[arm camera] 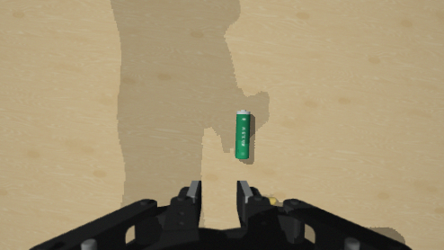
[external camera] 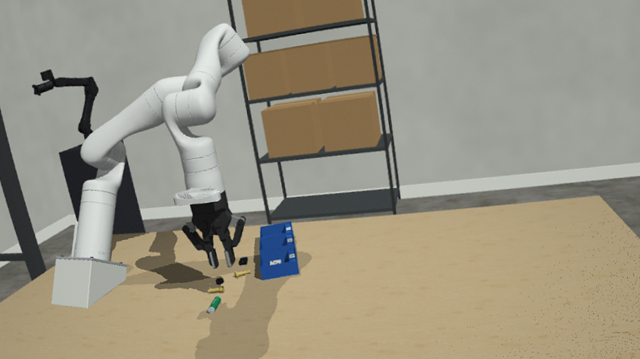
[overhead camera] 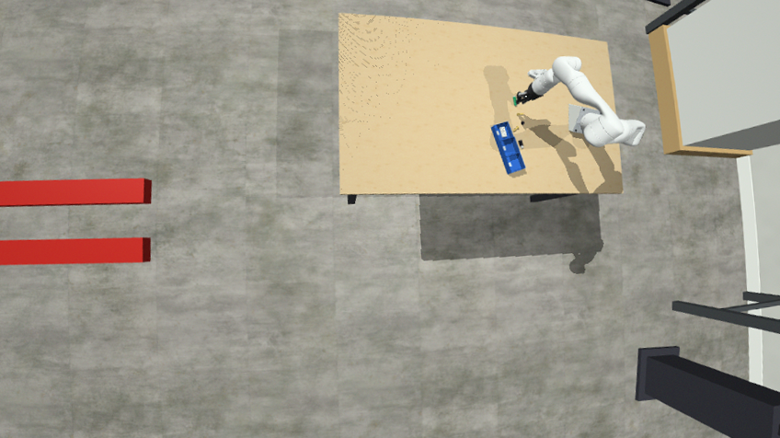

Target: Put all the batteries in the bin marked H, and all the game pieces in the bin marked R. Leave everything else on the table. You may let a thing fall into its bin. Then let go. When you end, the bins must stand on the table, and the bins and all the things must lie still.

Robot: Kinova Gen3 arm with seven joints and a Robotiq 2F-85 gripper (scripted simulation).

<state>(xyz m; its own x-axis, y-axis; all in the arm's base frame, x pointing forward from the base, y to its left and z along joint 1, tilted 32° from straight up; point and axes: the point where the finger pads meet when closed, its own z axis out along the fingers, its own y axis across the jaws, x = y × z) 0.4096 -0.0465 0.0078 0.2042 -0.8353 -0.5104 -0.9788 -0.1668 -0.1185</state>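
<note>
Right now my hand is 20 mm past the green battery, 40 mm to the left of it and 90 mm above it. The rest, counted from my hand: white domino: 50 mm ahead, 140 mm to the left, 80 mm below; black nut: 60 mm behind, 70 mm to the left, 90 mm below; black piece: 60 mm behind, 190 mm to the left, 90 mm below.
</note>
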